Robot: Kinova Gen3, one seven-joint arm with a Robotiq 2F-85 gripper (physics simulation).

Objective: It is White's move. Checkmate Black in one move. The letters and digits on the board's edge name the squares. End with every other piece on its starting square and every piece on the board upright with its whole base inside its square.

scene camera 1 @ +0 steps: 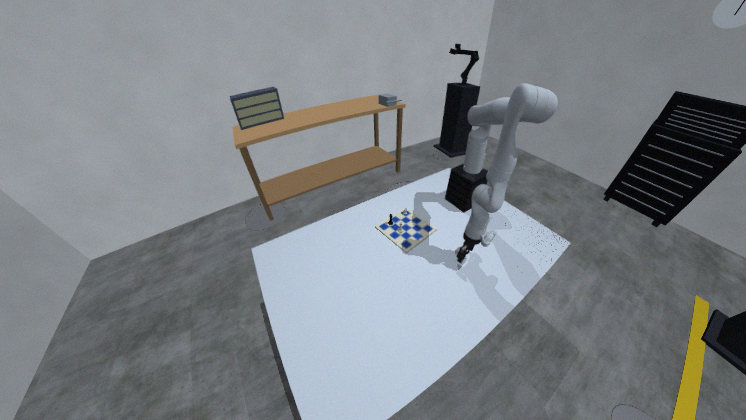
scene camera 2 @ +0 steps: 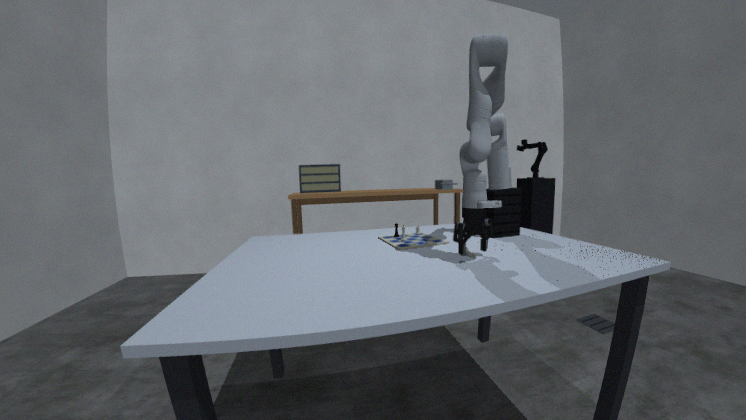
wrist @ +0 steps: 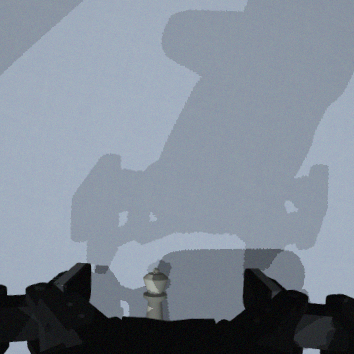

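Seen in the pictures: gripper, fingertip midpoint: (scene camera 1: 464, 255) (scene camera 2: 473, 253) (wrist: 167, 283); arm's base, origin of the base link: (scene camera 1: 471, 169) (scene camera 2: 499, 188).
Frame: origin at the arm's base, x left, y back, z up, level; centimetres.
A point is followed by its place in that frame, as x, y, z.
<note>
A white chess piece (scene camera 2: 469, 253) {31.1, -27.9, -19.5} (wrist: 155, 286) {32.5, -27.0, -19.1} with a flared head and a small knob on top lies on its side on the table, off the board; its lower part is hidden behind the gripper body in the wrist view. My gripper (scene camera 2: 472, 249) {33.1, -27.5, -18.8} (wrist: 167, 283) {33.1, -27.5, -18.8} is open and low over it, with the piece between the spread fingers and left of their middle in the wrist view. The blue and cream board (scene camera 1: 406, 244) {15.7, -47.2, -19.9} (scene camera 2: 412, 243) {13.2, -43.2, -19.9} carries an upright black piece (scene camera 1: 390, 219) {0.4, -47.9, -17.0} (scene camera 2: 396, 230) {0.3, -47.6, -17.1}, an upright white piece (scene camera 1: 400, 228) {7.1, -45.9, -17.9} (scene camera 2: 403, 232) {7.1, -45.6, -16.7} and a white piece (scene camera 1: 405, 211) {-2.9, -37.5, -18.1} (scene camera 2: 417, 229) {-3.3, -37.5, -17.8} farther back. Edge letters are too small to read.
The board lies on the white table (scene camera 1: 334, 313) {33.8, -86.5, -20.5} (scene camera 2: 271, 292) {52.0, -84.0, -20.5}, to the left of the gripper in both scene views. The arm's black base block (scene camera 1: 461, 190) {4.1, -8.3, -8.8} (scene camera 2: 505, 213) {8.2, -1.5, -10.3} stands behind it. A wooden bench (scene camera 1: 323, 112) (scene camera 2: 365, 193) stands beyond the table. Arm shadows cross the table and the board's edge.
</note>
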